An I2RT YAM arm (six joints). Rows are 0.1 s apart.
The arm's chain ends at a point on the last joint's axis. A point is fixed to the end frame.
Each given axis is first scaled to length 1.
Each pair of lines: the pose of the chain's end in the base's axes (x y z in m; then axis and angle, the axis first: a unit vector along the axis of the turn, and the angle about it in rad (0 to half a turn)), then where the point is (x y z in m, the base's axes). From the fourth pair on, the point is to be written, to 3 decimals.
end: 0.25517 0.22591 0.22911 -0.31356 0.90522 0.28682 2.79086
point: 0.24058 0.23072 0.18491
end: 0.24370 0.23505 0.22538 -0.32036 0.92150 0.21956 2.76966
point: 0.23178 0.23472 0.18014
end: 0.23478 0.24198 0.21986 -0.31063 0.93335 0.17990 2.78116
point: 0.22305 0.23865 0.17469
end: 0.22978 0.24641 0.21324 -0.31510 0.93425 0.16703 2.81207
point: 0.217 0.241 0.168
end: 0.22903 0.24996 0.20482 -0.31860 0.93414 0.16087 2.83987
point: 0.216 0.244 0.160
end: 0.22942 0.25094 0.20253 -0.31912 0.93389 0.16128 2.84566
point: 0.216 0.245 0.158
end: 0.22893 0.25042 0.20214 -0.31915 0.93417 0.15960 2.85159
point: 0.215 0.244 0.158
